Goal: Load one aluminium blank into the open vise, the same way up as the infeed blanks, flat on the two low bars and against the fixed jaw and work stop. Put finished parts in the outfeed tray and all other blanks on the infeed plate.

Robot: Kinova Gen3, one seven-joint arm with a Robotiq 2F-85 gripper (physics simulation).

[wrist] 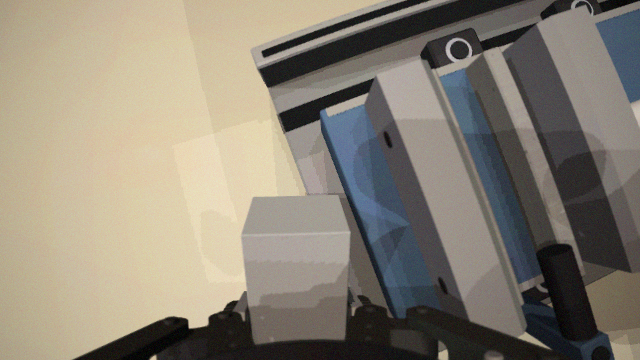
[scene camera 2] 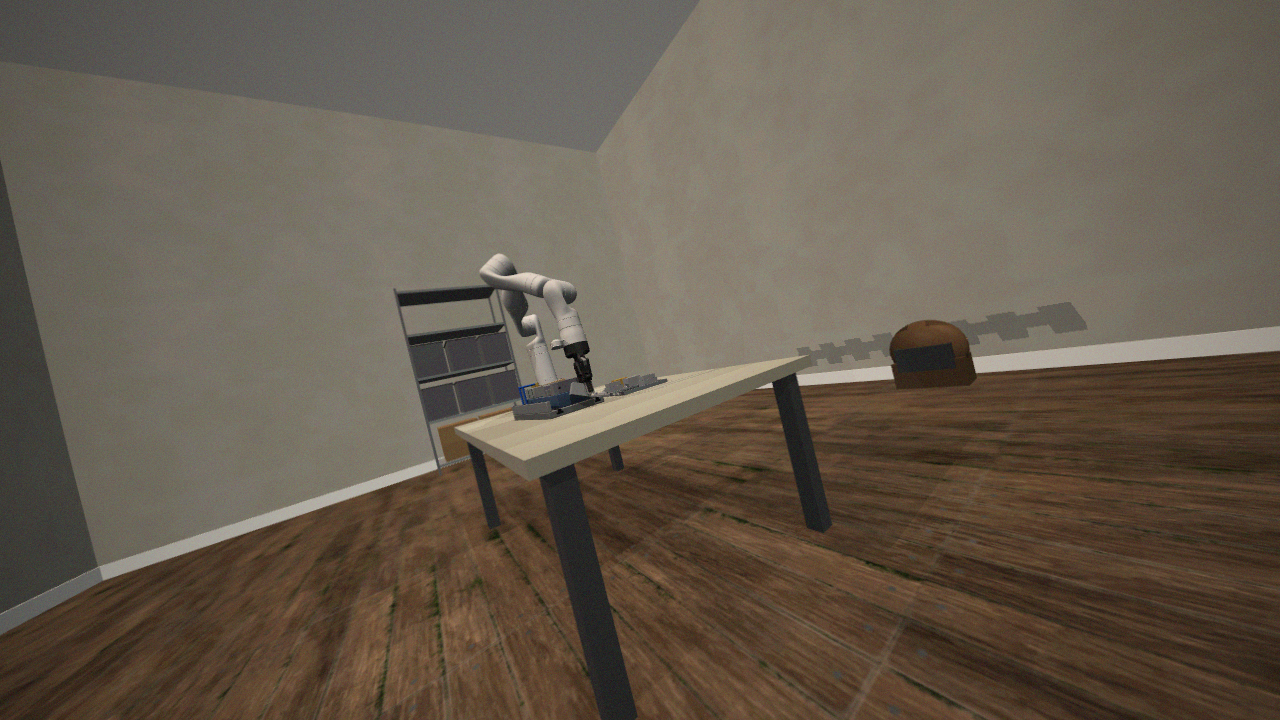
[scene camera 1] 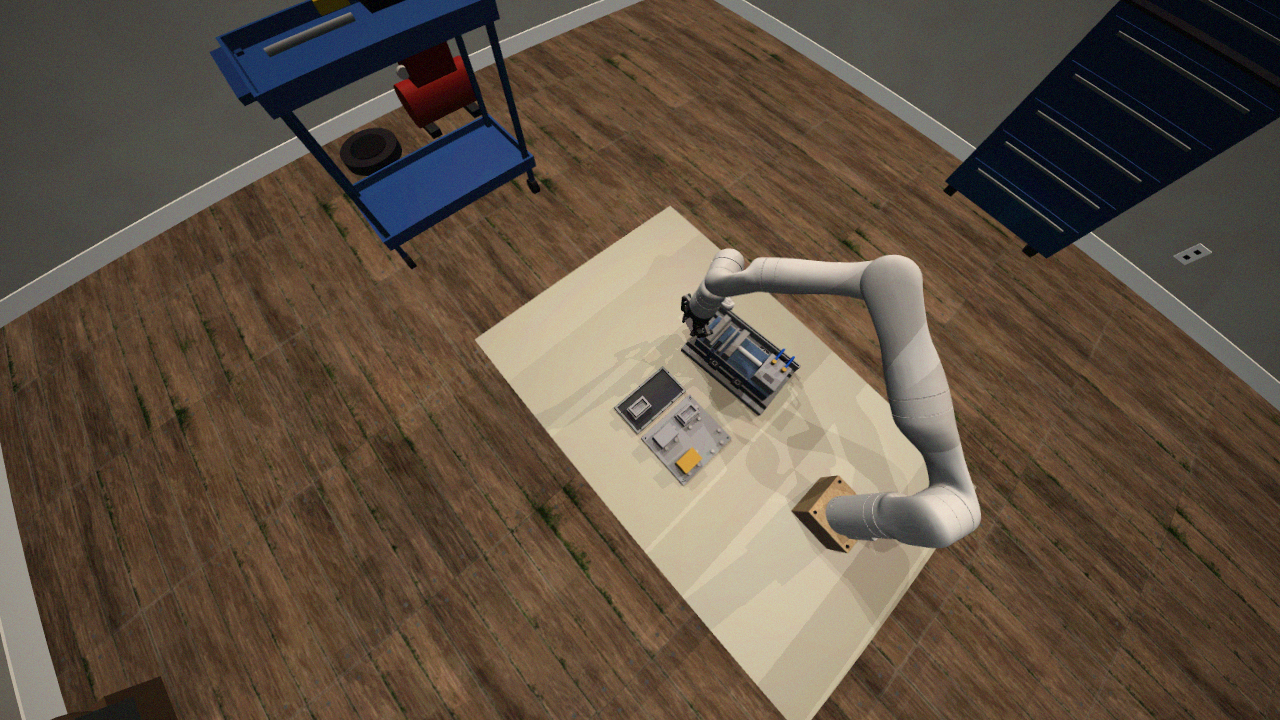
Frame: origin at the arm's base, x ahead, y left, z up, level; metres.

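Seen in the pictures: gripper, fingertip midpoint: (wrist: 298, 308) (scene camera 2: 590, 394) (scene camera 1: 688, 327); arm's base, link origin: (scene camera 2: 548, 383) (scene camera 1: 842, 515).
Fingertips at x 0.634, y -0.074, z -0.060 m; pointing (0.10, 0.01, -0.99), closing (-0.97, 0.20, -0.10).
Note:
Offsets run from my fingertips to a thing's top centre. "pt": to the spot under its first point.
My gripper (scene camera 1: 693, 315) (scene camera 2: 583, 372) (wrist: 298, 308) is shut on a grey aluminium blank {dz +0.050, dx -0.007, dy -0.022 m} (wrist: 295, 263), which stands upright between the fingers. It hangs low beside the far-left end of the blue vise {dz +0.062, dx -0.168, dy -0.058 m} (scene camera 1: 740, 356) (scene camera 2: 546, 400) (wrist: 380, 192), just outside the fixed jaw (wrist: 429, 178). The vise is open; a blue gap (wrist: 487, 170) with a low bar shows between the fixed jaw and the moving jaw (wrist: 577, 134). A black work stop post {pt dz +0.058, dx -0.101, dy +0.000 m} (wrist: 564, 291) stands at the vise's near side. Nothing lies in the vise opening.
A dark outfeed tray (scene camera 1: 662, 386) holds one small part {dz +0.004, dx -0.092, dy +0.273 m} (scene camera 1: 639, 409). Beside it the grey infeed plate {dz -0.029, dx -0.240, dy +0.223 m} (scene camera 1: 712, 440) carries two grey blanks {dz +0.006, dx -0.192, dy +0.180 m} (scene camera 1: 687, 415) {dz +0.007, dx -0.198, dy +0.269 m} (scene camera 1: 665, 436) and an orange piece {dz +0.007, dx -0.288, dy +0.266 m} (scene camera 1: 687, 460). The arm's wooden base block (scene camera 1: 819, 506) stands near the table's right edge. A blue cart (scene camera 1: 267, 85) stands far off.

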